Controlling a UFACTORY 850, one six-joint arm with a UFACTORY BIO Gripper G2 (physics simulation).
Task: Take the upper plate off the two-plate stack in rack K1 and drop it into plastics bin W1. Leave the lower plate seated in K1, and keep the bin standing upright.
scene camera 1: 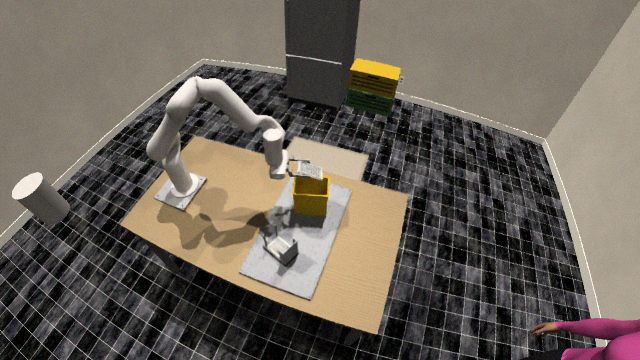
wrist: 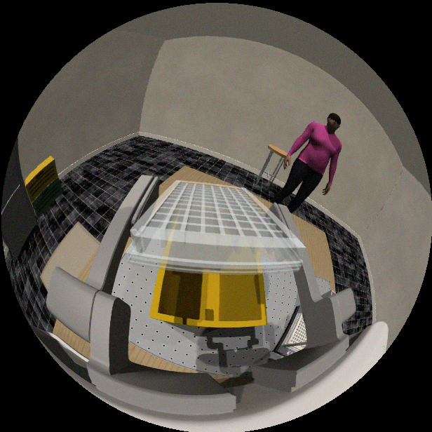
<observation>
A yellow plastics bin W1 shows in scene camera 1 (310,196) and in the wrist view (205,300).
</observation>
